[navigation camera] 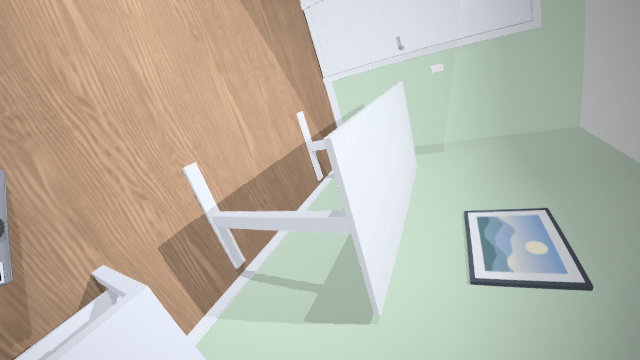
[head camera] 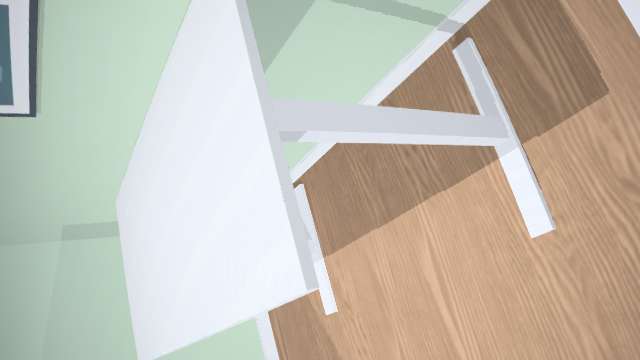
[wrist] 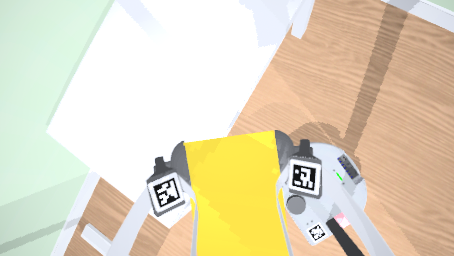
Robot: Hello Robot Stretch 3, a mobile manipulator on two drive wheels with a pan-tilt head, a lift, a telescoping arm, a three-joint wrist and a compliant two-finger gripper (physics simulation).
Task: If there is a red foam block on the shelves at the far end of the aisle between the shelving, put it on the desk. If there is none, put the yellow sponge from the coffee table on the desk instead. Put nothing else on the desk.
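Frame: origin at the robot's base, x ahead, y left, z up, level; centimetres.
Seen in the pictures: gripper, between the fingertips: [wrist: 232, 152]; robot's base, origin of its link: [wrist: 292, 194].
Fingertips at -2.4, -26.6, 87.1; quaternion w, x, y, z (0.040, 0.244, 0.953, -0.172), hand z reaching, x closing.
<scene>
Pixels of each thing's middle, then the offset from my fingertips to it, as dx, dy, dz. "spot": a spot on its surface instead. Level surfaces: height alone.
- yellow sponge, middle of its body: [wrist: 241, 202] +1.3, +3.6, +1.4
- desk, height of its surface: dz +8.0
- broad white top, height of its surface: dz -42.0
- second white piece, a spot on its surface: [navigation camera: 135, 320] spot: +30.1, -3.0, -42.1
My gripper [wrist: 232, 152] is shut on the yellow sponge [wrist: 237, 205], which stands out large between the two fingertips in the wrist view. A white table with T-shaped feet, which looks like the desk [head camera: 200, 200] [navigation camera: 377, 165], stands along the green wall. Its visible top is bare. In the wrist view the gripper and sponge are seen in front of a broad white top [wrist: 165, 75], which looks like a second white piece of furniture. The gripper does not show in the head or navigation view. No red foam block, shelving or coffee table can be made out.
The second white piece [navigation camera: 135, 320] stands near the desk's end, lower left in the navigation view. A white cabinet [navigation camera: 425, 30] stands beyond the desk. A framed picture [navigation camera: 525, 245] [head camera: 15, 60] hangs on the wall. My round base [wrist: 350, 200] shows below the gripper.
</scene>
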